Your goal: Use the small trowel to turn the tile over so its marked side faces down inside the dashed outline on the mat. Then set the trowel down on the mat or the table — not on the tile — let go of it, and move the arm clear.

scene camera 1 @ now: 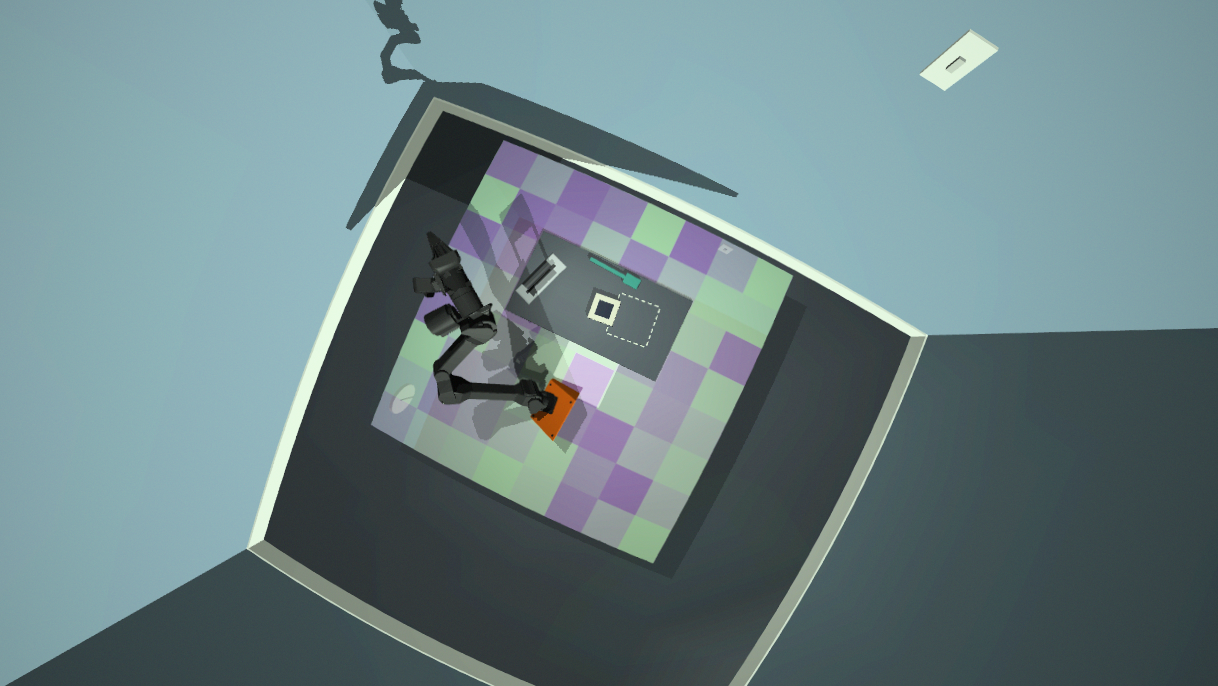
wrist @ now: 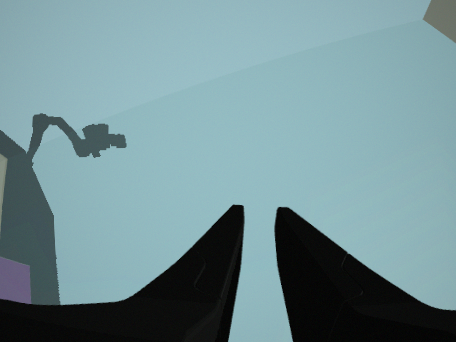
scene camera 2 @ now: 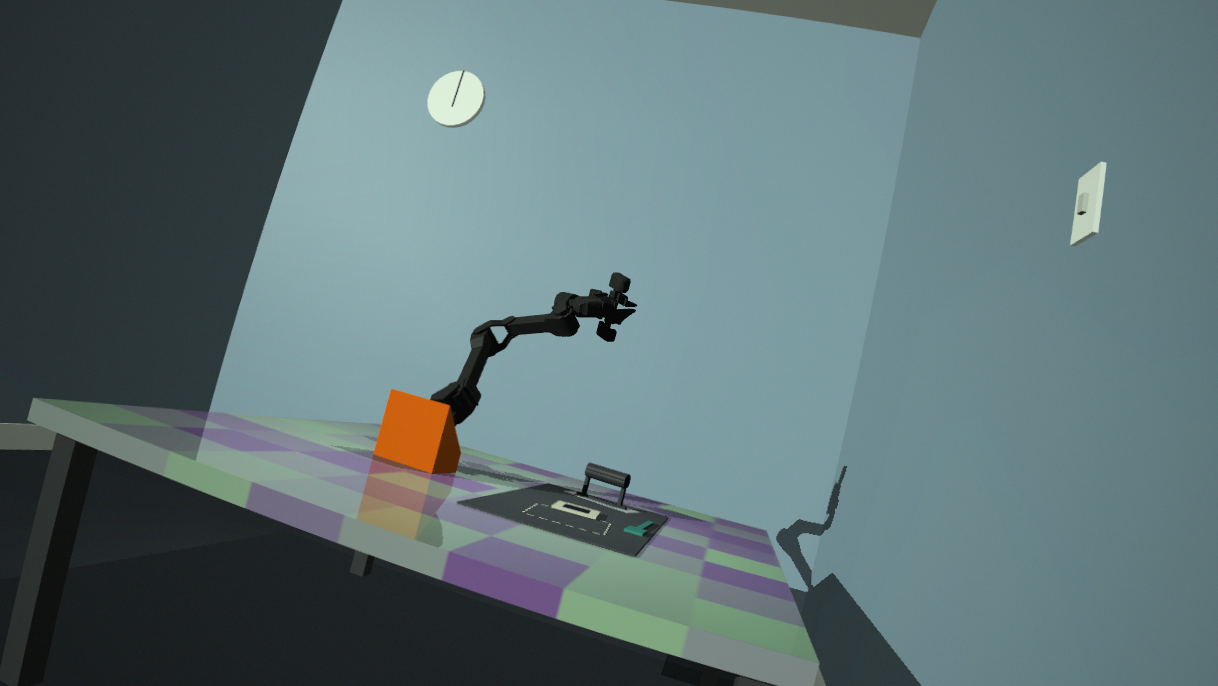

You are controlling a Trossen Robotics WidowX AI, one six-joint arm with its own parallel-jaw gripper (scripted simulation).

Path:
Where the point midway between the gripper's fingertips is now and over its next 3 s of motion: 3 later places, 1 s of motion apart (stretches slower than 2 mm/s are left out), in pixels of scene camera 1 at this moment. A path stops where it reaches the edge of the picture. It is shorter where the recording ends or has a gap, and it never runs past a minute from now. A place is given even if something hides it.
My gripper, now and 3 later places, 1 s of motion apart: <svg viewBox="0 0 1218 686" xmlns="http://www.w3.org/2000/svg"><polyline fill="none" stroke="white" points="429,233 498,203 541,231 537,271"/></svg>

